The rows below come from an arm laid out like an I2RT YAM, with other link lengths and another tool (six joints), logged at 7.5 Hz.
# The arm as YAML. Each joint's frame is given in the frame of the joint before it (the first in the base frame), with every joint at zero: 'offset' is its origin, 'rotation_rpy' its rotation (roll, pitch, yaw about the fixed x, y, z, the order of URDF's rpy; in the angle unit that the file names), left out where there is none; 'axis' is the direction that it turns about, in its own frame. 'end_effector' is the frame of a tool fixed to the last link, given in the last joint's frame.
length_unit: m
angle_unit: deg
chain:
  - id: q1
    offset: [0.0, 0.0, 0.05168]
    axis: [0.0, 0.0, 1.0]
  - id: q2
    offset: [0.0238, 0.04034, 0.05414]
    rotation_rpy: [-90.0, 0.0, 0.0]
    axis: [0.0, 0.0, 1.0]
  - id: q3
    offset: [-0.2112, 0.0, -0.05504]
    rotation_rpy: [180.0, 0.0, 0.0]
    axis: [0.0, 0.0, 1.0]
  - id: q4
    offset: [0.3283, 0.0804, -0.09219]
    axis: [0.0, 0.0, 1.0]
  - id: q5
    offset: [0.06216, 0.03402, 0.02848]
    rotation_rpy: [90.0, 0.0, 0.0]
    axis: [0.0, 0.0, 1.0]
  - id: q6
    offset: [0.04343, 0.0, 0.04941]
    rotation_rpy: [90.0, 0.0, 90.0]
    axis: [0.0, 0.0, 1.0]
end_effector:
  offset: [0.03, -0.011, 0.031]
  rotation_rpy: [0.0, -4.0, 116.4]
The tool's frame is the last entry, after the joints.
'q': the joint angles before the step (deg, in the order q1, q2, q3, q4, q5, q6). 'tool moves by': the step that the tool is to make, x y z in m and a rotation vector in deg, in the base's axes. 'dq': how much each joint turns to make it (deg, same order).
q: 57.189, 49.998, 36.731, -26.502, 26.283, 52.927
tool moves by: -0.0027, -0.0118, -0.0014, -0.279, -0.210, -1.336
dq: -0.709, -3.716, -2.427, -1.482, 0.692, 0.167
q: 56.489, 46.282, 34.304, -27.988, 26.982, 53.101
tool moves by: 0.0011, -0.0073, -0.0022, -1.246, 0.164, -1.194
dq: -0.889, -1.169, -0.917, -1.259, 0.596, -0.256
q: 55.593, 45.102, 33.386, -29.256, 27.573, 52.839
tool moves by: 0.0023, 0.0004, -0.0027, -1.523, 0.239, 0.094
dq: -0.264, 1.234, 0.349, -0.118, 0.173, -0.832
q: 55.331, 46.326, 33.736, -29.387, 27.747, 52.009
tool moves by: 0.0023, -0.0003, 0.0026, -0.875, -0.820, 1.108
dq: -0.374, -0.303, 0.009, 0.411, -0.329, -2.100
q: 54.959, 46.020, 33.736, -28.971, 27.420, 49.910
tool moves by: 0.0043, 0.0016, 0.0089, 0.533, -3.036, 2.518
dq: -0.519, -1.651, -0.457, 2.827, -0.980, -4.040
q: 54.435, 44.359, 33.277, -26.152, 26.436, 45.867
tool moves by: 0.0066, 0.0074, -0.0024, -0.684, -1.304, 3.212
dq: -0.447, 1.608, 0.000, 3.403, -2.084, -3.700
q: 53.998, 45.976, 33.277, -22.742, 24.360, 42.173
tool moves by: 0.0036, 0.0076, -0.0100, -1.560, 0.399, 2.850
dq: 0.009, 2.623, -0.041, 2.092, -1.959, -2.332
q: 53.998, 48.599, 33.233, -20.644, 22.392, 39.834
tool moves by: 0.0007, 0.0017, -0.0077, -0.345, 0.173, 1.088
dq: -0.063, 0.499, -0.967, 1.378, -0.893, -0.785
